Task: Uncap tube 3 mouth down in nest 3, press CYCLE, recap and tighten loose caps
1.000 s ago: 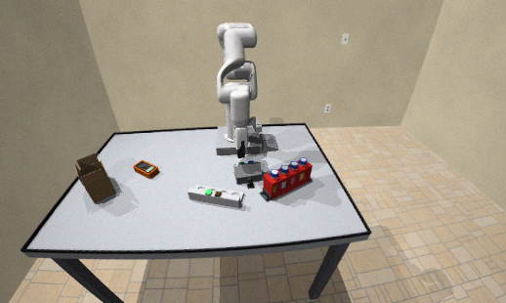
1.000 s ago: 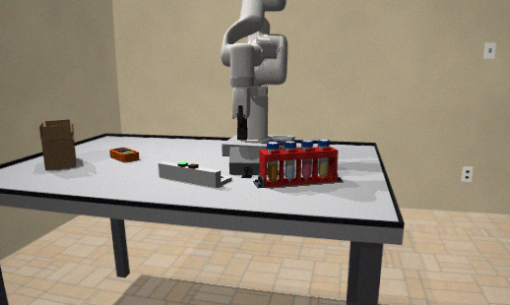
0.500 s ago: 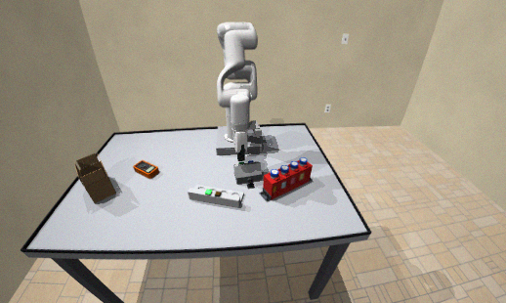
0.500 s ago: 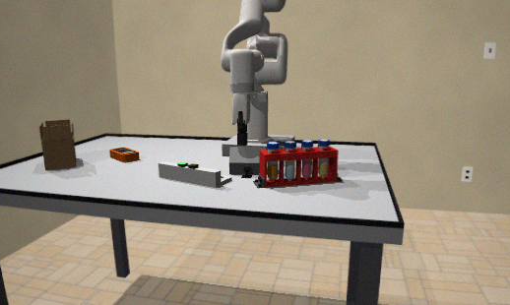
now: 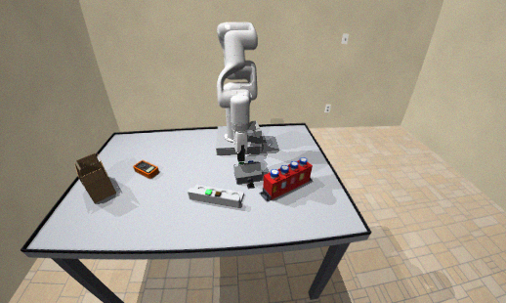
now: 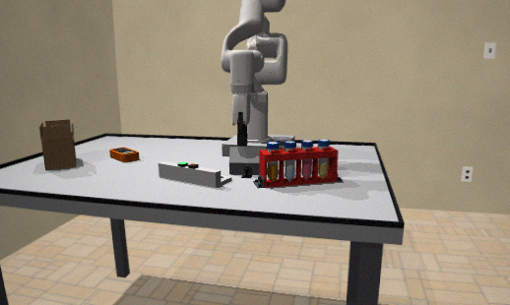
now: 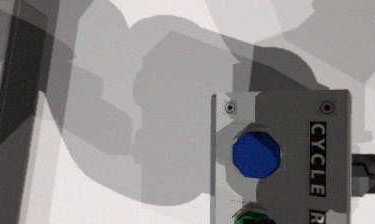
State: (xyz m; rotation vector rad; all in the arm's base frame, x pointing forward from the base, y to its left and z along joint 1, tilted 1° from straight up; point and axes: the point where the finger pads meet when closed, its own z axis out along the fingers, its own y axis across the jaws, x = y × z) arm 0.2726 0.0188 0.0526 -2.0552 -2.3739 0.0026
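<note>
My hand is 30 mm above the green key. Round my hand: blue key 40 mm to the left, 30 mm below; then grey key housing 20 mm ahead, 20 mm to the left, 50 mm below; then orange device 50 mm behind, 480 mm to the right, 80 mm below.
</note>
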